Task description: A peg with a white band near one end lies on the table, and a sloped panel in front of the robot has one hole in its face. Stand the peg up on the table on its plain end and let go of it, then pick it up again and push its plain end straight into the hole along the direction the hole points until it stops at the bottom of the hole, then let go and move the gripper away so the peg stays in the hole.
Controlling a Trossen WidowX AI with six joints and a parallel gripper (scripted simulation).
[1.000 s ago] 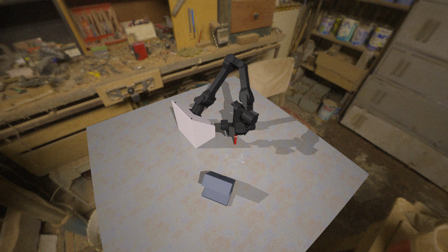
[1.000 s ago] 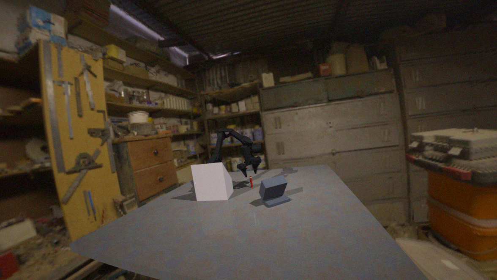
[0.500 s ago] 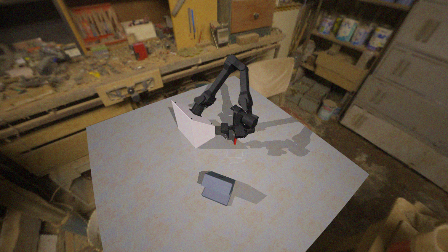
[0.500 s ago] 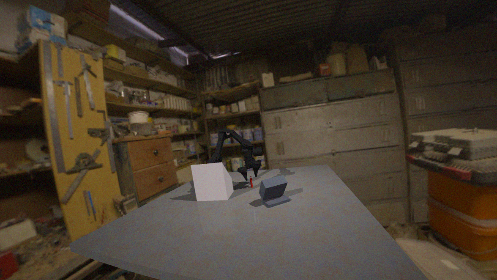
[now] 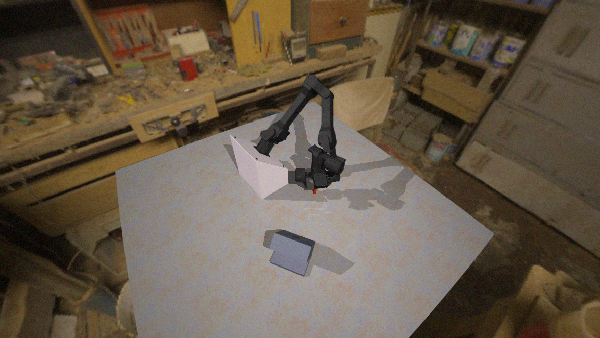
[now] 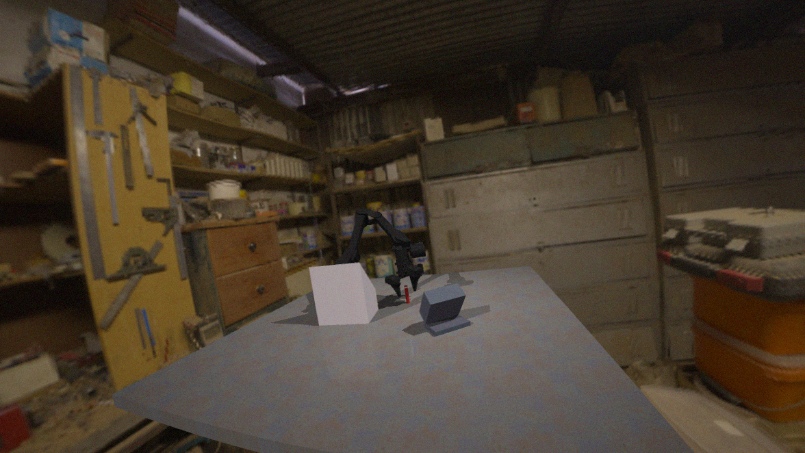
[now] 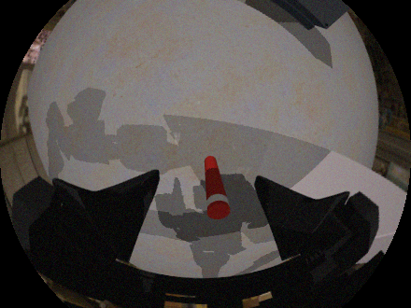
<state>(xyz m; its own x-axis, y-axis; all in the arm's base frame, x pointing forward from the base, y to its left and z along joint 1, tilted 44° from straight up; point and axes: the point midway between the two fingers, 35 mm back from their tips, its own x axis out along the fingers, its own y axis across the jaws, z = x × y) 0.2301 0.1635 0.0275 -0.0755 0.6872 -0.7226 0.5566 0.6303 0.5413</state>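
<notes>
My gripper tip is now 180 mm short of the grey sloped panel, 250 mm to the left of it and 30 mm below it. Round my gripper tip: red peg: 20 mm above.
</notes>
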